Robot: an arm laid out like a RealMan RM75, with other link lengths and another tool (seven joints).
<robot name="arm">
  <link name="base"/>
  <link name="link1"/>
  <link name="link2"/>
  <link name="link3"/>
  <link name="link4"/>
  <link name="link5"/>
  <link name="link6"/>
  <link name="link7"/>
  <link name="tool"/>
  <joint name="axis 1" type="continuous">
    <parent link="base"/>
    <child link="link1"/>
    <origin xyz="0 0 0.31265"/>
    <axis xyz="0 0 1"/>
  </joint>
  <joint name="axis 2" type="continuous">
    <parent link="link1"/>
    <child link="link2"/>
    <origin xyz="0 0 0"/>
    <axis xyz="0 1 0"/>
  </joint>
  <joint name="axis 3" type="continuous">
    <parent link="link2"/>
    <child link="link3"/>
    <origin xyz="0 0 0.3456"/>
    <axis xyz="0 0 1"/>
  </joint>
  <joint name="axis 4" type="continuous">
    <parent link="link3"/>
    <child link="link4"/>
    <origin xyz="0 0 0"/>
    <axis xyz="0 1 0"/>
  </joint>
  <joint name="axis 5" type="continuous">
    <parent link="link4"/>
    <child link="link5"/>
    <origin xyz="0 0 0.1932"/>
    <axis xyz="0 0 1"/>
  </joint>
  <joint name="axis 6" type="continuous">
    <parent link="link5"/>
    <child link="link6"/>
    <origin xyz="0 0 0"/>
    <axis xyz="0 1 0"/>
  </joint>
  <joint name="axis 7" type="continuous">
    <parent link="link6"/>
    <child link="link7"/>
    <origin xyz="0 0 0.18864"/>
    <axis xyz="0 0 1"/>
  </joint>
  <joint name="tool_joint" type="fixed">
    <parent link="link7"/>
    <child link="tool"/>
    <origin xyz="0.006 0.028 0.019" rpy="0 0.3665 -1.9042"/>
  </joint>
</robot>
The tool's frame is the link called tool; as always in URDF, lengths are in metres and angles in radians. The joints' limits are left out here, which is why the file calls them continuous.
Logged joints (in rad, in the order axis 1, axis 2, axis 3, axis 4, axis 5, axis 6, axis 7), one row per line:
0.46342 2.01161 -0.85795 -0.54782 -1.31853 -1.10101 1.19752
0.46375 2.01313 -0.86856 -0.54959 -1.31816 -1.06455 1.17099
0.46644 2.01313 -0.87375 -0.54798 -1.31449 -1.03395 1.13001
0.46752 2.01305 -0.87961 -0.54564 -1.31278 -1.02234 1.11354
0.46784 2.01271 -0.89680 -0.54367 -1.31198 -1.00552 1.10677
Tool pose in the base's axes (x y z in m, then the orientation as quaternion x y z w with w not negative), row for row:
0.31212 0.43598 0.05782 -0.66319 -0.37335 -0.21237 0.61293
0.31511 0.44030 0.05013 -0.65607 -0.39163 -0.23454 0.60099
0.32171 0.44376 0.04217 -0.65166 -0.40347 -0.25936 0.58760
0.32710 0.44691 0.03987 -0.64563 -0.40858 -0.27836 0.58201
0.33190 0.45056 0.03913 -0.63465 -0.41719 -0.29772 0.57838
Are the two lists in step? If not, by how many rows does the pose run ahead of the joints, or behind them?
The pose runs 2 rows behind the joints: the pose in row i belongs to the joints in row i - 2.
